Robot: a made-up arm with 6 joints.
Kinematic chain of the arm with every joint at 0, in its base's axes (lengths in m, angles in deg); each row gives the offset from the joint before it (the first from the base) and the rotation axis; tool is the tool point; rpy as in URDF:
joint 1: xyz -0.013 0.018 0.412 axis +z
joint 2: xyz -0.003 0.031 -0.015 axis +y
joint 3: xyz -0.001 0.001 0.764 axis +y
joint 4: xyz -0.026 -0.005 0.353 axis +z
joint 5: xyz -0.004 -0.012 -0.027 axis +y
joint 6: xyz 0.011 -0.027 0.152 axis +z
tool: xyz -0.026 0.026 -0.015 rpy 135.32 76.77 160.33
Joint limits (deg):
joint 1: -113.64..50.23
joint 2: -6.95..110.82
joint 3: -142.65..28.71
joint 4: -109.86..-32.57
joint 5: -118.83..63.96
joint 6: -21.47..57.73
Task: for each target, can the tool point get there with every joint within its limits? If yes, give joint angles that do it. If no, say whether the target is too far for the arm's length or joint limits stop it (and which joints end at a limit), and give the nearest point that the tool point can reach.
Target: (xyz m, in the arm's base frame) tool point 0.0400 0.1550 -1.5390
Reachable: no: too far | nearest point 0.6010 0.6921 -0.2154 | short by 1.535 m
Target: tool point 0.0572 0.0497 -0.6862
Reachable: no: joint limits stop it (at a limit: joint 2, joint 3, joint 4, joint 5, joint 6) | nearest point 0.8180 0.3932 -0.2154 | short by 0.958 m
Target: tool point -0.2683 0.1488 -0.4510
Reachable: no: joint limits stop it (at a limit: joint 1, joint 2, joint 3, joint 6) | nearest point 0.2156 0.3916 0.2703 | short by 0.902 m
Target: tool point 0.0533 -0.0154 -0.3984
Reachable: no: joint limits stop it (at a limit: joint 2, joint 3, joint 4, joint 6) | nearest point 0.3922 -0.1861 0.2574 | short by 0.758 m
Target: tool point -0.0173 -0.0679 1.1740
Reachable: yes | joints -68.42 38.67 -107.97 -40.83 44.45 -2.82
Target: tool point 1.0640 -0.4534 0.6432
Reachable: yes | joints -20.98 75.63 8.84 -56.30 45.06 38.20
